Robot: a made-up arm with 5 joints. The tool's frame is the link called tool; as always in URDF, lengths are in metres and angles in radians. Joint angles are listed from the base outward.
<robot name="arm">
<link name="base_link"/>
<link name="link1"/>
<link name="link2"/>
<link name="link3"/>
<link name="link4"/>
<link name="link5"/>
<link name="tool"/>
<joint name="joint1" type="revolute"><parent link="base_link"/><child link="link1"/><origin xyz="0.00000 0.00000 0.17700" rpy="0.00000 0.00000 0.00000"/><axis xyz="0 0 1"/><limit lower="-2.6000" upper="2.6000"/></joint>
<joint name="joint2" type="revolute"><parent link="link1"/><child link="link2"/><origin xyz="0.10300 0.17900 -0.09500" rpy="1.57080 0.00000 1.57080"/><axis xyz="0 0 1"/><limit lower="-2.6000" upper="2.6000"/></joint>
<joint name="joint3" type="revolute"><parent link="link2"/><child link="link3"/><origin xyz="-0.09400 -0.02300 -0.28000" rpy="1.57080 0.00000 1.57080"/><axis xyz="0 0 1"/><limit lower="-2.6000" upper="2.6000"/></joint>
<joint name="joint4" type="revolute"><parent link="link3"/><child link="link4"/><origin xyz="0.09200 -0.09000 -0.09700" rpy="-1.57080 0.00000 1.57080"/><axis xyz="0 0 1"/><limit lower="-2.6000" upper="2.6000"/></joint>
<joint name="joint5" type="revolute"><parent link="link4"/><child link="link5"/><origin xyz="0.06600 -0.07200 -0.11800" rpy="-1.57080 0.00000 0.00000"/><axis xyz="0 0 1"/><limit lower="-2.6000" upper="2.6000"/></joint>
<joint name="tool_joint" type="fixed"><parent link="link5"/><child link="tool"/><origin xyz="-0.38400 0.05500 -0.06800" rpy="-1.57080 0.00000 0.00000"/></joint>
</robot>
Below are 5 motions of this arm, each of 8 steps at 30 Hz.
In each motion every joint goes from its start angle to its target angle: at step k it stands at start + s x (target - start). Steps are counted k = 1, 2, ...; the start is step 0. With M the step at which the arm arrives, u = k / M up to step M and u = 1 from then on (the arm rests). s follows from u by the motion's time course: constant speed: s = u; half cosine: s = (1 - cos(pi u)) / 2; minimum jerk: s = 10 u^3 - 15 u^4 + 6 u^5.
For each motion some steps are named. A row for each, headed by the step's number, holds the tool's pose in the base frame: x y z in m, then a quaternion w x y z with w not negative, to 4 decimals.
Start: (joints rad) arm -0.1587 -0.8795 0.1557 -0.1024 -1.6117
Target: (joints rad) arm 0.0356 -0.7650 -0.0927 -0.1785 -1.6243
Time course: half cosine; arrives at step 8
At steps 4, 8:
4: -0.0949 0.5788 0.4919 0.5928 -0.2950 0.7006 -0.2660
8: -0.2269 0.5438 0.5107 0.6444 -0.3423 0.6562 -0.1922

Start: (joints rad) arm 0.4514 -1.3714 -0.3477 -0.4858 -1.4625
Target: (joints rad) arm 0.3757 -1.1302 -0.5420 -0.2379 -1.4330
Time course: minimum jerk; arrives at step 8
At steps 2, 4, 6, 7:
2: -0.7086 0.3991 0.2245 0.5702 -0.7499 0.3250 -0.0828
4: -0.7093 0.3765 0.2673 0.6401 -0.7014 0.3075 -0.0614
6: -0.7093 0.3495 0.3046 0.7070 -0.6440 0.2891 -0.0435
7: -0.7093 0.3430 0.3120 0.7212 -0.6302 0.2849 -0.0401

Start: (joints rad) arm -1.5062 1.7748 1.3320 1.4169 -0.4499
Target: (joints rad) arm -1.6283 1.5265 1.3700 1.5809 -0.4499
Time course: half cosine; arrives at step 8
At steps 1, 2, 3, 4, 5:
1: 0.1117 -0.2338 0.1502 0.4320 0.7076 0.4741 -0.2965
2: 0.1172 -0.2364 0.1517 0.4198 0.7031 0.4807 -0.3137
3: 0.1253 -0.2404 0.1529 0.4007 0.6959 0.4902 -0.3389
4: 0.1346 -0.2456 0.1529 0.3768 0.6869 0.5010 -0.3677
5: 0.1435 -0.2511 0.1514 0.3517 0.6772 0.5112 -0.3954

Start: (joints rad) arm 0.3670 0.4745 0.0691 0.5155 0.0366
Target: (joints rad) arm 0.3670 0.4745 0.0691 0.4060 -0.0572
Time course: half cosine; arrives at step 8
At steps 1, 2, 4, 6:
1: -0.4798 -0.0314 0.3438 0.9715 0.1973 0.1142 -0.0652
2: -0.4807 -0.0363 0.3462 0.9712 0.1984 0.1180 -0.0585
4: -0.4831 -0.0526 0.3539 0.9701 0.2017 0.1302 -0.0364
6: -0.4846 -0.0689 0.3612 0.9684 0.2043 0.1424 -0.0142

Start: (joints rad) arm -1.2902 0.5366 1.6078 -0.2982 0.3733
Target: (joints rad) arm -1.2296 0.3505 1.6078 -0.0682 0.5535
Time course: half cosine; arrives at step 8
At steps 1, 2, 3, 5, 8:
1: -0.1549 -0.0006 0.3540 0.7342 0.5805 0.2264 -0.2697
2: -0.1429 0.0097 0.3625 0.7363 0.5661 0.2353 -0.2865
3: -0.1248 0.0256 0.3736 0.7393 0.5433 0.2483 -0.3108
5: -0.0817 0.0646 0.3920 0.7457 0.4841 0.2771 -0.3643
8: -0.0478 0.0974 0.3987 0.7502 0.4312 0.2982 -0.4030

